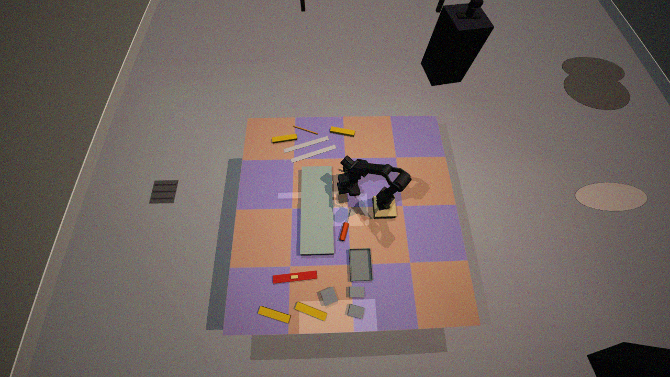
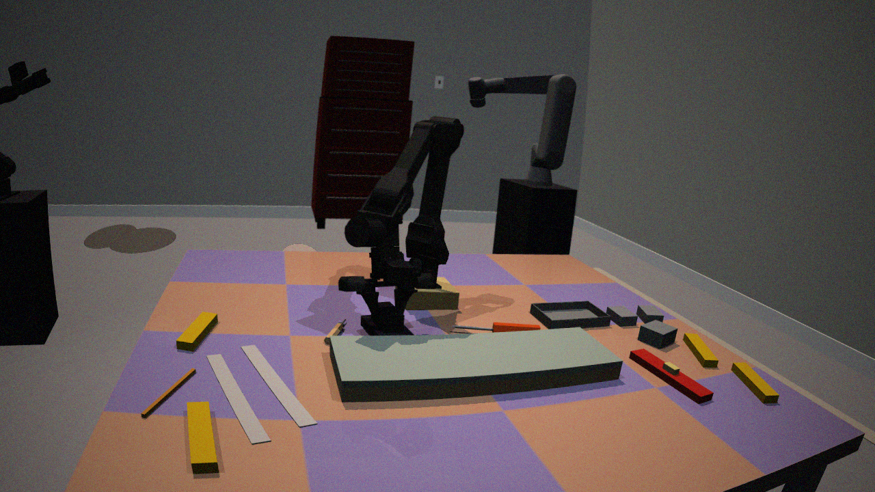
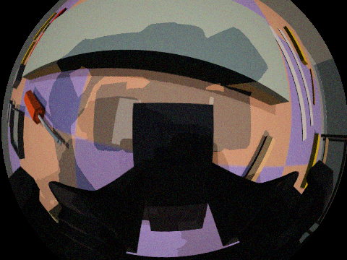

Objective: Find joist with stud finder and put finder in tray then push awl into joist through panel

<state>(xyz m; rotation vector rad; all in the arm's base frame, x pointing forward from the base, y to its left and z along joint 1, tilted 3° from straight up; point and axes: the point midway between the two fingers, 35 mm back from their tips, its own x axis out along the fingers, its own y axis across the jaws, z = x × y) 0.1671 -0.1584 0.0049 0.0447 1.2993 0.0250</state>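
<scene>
My gripper tip is 50 mm past the awl, 90 mm to the left of it and 20 mm above it. Round my gripper tip: stud finder (10 mm ahead, 20 mm above); then pencil (170 mm ahead, 460 mm to the right, 20 mm below); then tray (30 mm ahead, 450 mm to the left, 10 mm below).
</scene>
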